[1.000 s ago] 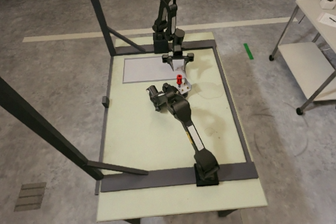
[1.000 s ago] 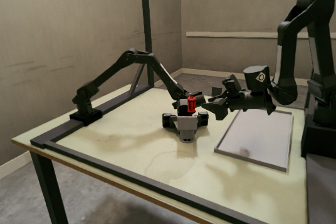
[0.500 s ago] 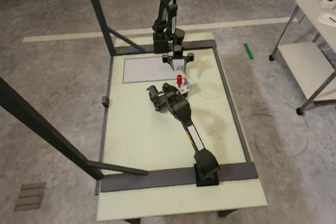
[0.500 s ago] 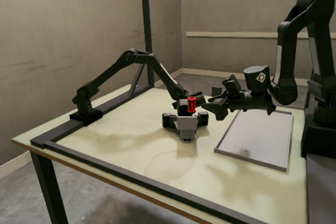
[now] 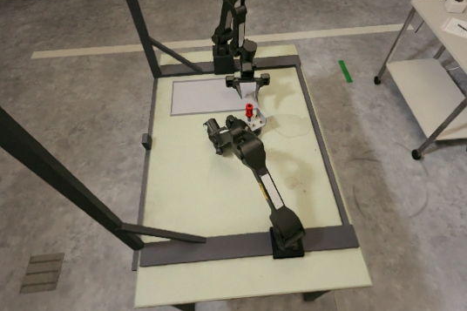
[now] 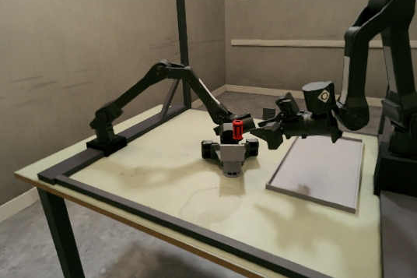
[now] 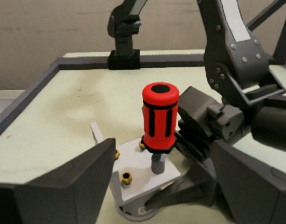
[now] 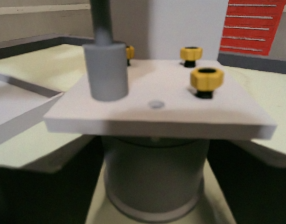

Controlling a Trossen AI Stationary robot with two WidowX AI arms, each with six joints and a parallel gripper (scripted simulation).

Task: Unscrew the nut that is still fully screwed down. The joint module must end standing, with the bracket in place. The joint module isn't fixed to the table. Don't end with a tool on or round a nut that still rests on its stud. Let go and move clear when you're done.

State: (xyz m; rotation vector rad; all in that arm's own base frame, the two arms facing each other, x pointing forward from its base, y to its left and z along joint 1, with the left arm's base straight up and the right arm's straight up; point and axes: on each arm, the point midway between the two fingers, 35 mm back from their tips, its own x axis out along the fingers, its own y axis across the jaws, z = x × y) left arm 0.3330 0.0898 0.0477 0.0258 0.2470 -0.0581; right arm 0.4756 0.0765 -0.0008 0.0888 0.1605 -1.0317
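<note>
My right gripper is now 2 cm short of the grey joint module and 1 cm to the right of it. The rest, counted from my right hand: nut 1 cm ahead, 1 cm to the right, 4 cm above; then pale bracket 3 cm ahead, 1 cm to the left, 4 cm above; then red-handled nut driver 2 cm to the left, 8 cm above.
</note>
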